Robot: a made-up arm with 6 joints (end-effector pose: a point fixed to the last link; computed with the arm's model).
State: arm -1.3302 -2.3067 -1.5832 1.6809 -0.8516 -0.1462
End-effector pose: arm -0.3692 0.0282 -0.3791 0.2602 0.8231 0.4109 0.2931
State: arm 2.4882 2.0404 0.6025 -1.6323 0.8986 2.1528
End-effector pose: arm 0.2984 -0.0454 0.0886 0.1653 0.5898 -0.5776 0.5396
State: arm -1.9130 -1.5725 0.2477 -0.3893 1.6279 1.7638
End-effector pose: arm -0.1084 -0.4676 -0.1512 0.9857 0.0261 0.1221 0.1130
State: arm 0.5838 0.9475 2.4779 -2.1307 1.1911 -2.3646
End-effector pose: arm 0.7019 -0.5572 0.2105 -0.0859 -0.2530 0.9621 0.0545
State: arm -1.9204 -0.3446 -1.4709 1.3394 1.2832 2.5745
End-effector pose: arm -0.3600 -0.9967 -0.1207 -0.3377 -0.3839 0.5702 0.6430
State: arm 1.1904 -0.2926 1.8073 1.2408 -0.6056 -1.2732
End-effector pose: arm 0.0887 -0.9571 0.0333 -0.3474 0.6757 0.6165 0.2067
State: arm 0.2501 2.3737 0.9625 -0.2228 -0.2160 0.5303
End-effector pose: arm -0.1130 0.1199 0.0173 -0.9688 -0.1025 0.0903 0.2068
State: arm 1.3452 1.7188 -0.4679 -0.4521 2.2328 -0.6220
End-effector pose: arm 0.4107 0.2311 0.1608 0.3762 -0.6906 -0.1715 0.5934
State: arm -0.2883 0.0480 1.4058 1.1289 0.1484 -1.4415
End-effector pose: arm 0.3141 -0.8771 0.4543 -0.0233 -0.8307 -0.5162 0.2070
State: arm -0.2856 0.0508 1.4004 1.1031 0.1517 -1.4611
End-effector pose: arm 0.3194 -0.8693 0.4679 -0.0254 -0.8393 -0.5041 0.2019
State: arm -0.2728 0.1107 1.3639 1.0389 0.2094 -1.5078
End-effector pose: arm 0.3556 -0.8124 0.5420 -0.0104 -0.8713 -0.4532 0.1879
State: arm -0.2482 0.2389 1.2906 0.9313 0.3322 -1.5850
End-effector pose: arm 0.4189 -0.6702 0.6633 0.0314 -0.9181 -0.3578 0.1676
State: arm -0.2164 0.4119 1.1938 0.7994 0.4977 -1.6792
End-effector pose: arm 0.4805 -0.4436 0.7593 0.0965 -0.9535 -0.2400 0.1544
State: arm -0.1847 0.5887 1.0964 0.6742 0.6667 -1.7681
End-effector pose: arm 0.5177 -0.2014 0.7750 0.1641 -0.9641 -0.1349 0.1596
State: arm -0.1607 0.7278 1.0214 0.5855 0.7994 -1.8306
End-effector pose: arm 0.5323 -0.0259 0.7345 0.2119 -0.9588 -0.0663 0.1773
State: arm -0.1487 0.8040 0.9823 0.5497 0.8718 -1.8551
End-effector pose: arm 0.5370 0.0563 0.6993 0.2338 -0.9524 -0.0365 0.1921
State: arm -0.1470 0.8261 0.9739 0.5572 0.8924 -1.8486
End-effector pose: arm 0.5394 0.0715 0.6936 0.2379 -0.9503 -0.0331 0.1979
